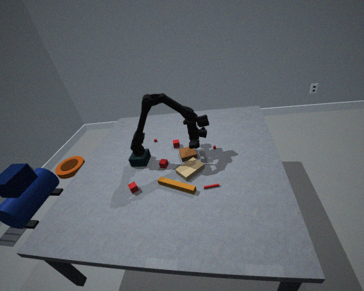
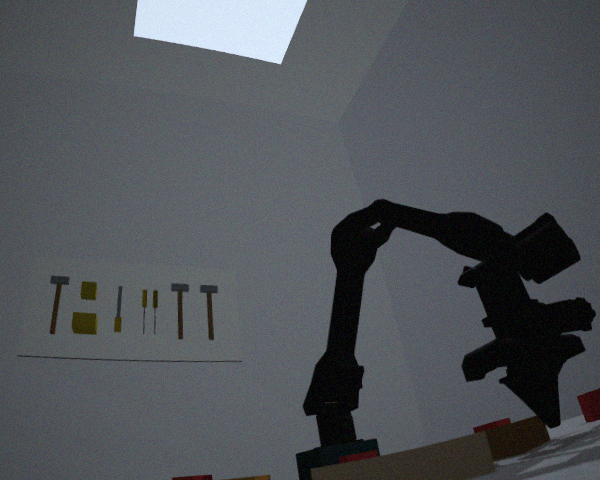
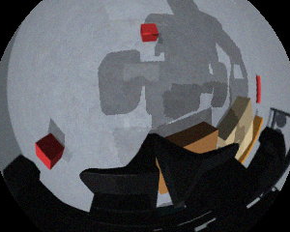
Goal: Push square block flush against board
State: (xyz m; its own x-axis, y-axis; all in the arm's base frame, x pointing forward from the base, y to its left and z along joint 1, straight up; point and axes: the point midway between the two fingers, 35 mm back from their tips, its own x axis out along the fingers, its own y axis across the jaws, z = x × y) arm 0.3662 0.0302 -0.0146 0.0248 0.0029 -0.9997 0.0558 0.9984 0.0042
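Now: gripper tip 190 mm to the left of the tan board and 50 mm past it. The rest, counted from my gripper tip: brown square block (60 mm behind, 40 mm to the right); then long orange bar (300 mm to the right, 130 mm behind); then red stick (340 mm to the right, 60 mm ahead, 10 mm below).
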